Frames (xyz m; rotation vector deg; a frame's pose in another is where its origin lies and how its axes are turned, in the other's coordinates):
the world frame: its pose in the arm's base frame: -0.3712 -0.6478 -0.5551 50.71 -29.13 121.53
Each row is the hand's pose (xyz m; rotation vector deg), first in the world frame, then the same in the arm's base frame.
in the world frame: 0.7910 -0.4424 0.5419 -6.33 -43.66 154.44
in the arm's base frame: -0.1645 -0.2996 0.4201 -9.65 62.00 -50.20
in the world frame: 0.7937 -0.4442 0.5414 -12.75 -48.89 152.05
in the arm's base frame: -0.1646 -0.2968 0.4219 -11.69 67.68 -47.88
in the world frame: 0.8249 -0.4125 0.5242 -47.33 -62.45 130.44
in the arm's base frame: -0.2110 -0.2907 0.4309 -17.88 99.45 -43.07
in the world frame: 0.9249 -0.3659 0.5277 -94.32 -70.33 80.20
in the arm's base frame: -0.2922 -0.2720 0.5033 -24.73 152.62 -29.77
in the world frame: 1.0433 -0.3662 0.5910 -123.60 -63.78 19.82
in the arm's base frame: -0.3201 -0.2505 0.6329 20.37 -153.03 2.96
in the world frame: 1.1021 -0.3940 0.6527 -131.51 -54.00 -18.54
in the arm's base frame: -0.2996 -0.2406 0.7196 13.71 -124.72 -11.80
